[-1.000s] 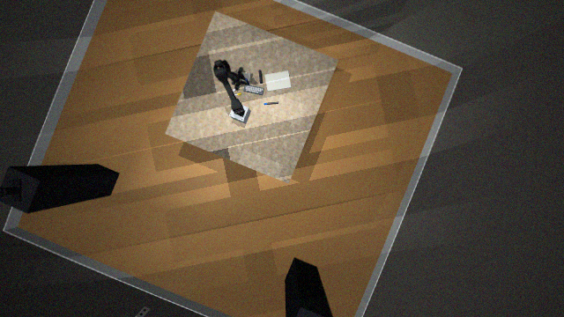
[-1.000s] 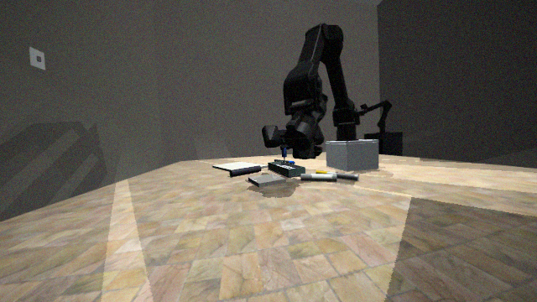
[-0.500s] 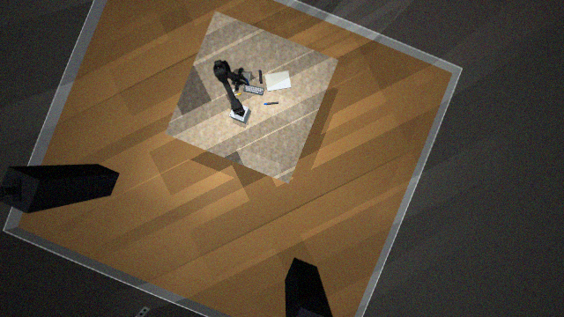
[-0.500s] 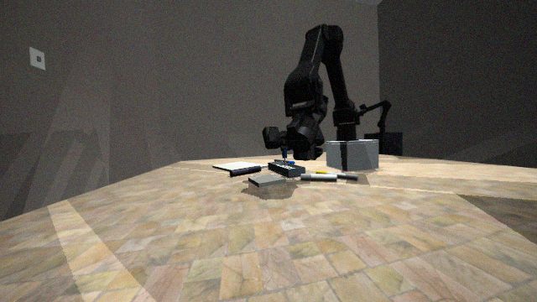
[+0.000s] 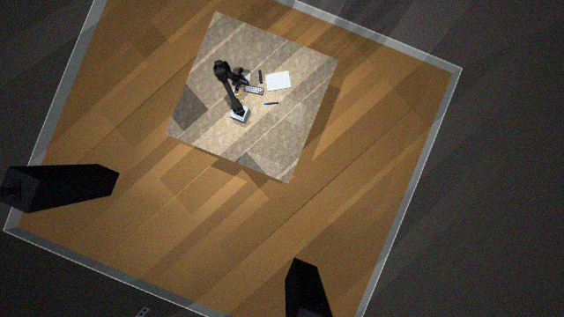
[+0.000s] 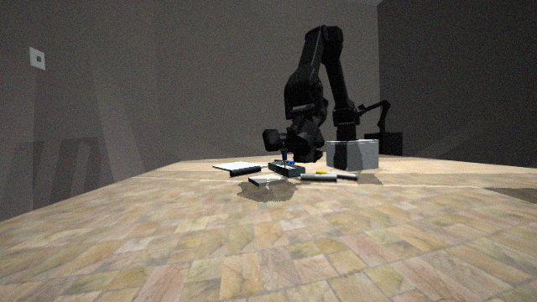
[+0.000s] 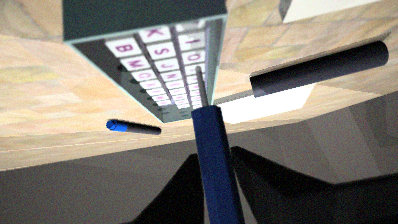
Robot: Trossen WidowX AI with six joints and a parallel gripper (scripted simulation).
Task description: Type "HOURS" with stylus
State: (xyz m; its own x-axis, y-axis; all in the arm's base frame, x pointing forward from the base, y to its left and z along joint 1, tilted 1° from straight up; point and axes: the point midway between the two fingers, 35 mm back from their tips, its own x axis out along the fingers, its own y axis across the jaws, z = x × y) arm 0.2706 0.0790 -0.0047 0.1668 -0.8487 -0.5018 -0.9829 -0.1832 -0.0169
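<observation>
My gripper tip is now 80 mm short of the flat pad, 70 mm to the right of it and 70 mm above it. Round my gripper tip: blue stylus (10 mm below); yellow-capped white marker (120 mm behind, 90 mm to the left, 70 mm below); dark cylinder (130 mm ahead, 70 mm below, 60 mm to the right).
</observation>
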